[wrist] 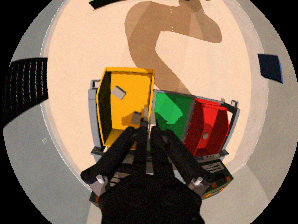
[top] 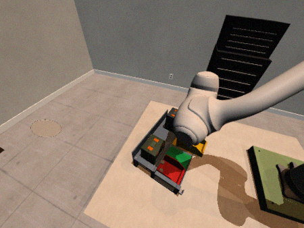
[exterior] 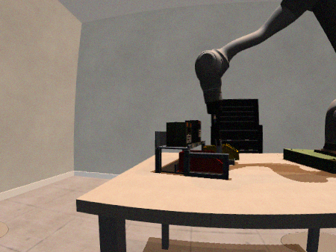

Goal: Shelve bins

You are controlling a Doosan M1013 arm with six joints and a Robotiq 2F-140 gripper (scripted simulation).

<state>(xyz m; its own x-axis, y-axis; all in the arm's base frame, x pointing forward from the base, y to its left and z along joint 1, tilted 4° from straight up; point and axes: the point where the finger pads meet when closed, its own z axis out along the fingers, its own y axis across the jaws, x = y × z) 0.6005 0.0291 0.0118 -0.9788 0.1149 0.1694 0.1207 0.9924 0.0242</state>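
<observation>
Now: hand 1 cm past the yellow bin, 5 cm to the left of it and 4 cm above it. Round my hand: dark box: 13 cm ahead, 7 cm to the right, 7 cm above; red bin: 7 cm ahead, 17 cm to the left, 5 cm below.
</observation>
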